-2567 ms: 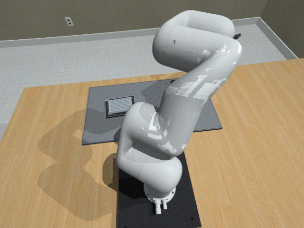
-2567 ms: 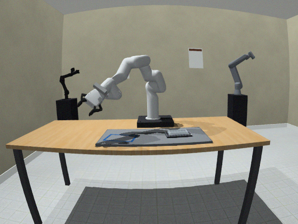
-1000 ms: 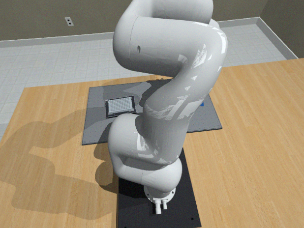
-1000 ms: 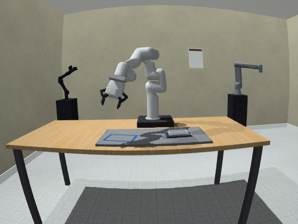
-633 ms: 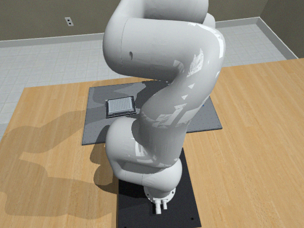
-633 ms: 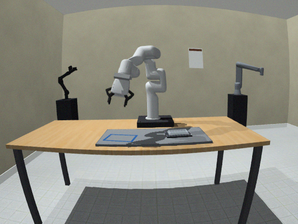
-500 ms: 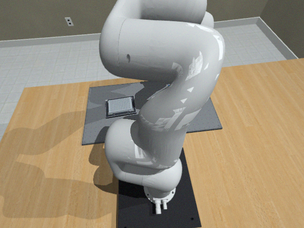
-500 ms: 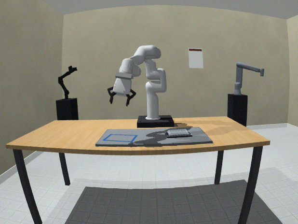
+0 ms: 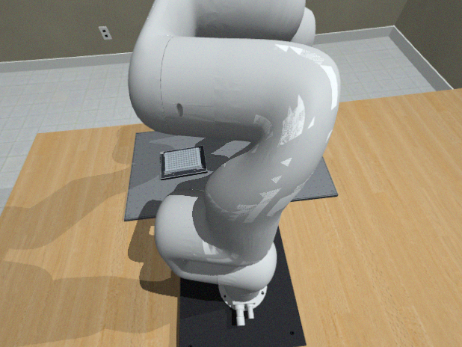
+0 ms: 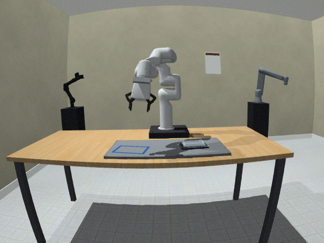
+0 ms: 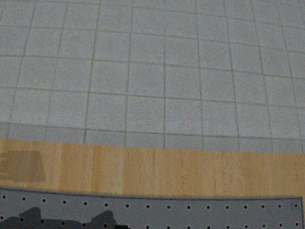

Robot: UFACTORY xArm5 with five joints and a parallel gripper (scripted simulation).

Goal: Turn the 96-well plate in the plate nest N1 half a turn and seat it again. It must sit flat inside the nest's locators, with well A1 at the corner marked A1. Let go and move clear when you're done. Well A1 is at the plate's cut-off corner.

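Now: the white 96-well plate 300 mm to the left of my hand, 230 mm below it and 130 mm behind it. The rest, counted from my hand: plate nest: 300 mm to the left, 240 mm below, 130 mm behind; then A1 label: 380 mm to the left, 230 mm below, 90 mm behind.
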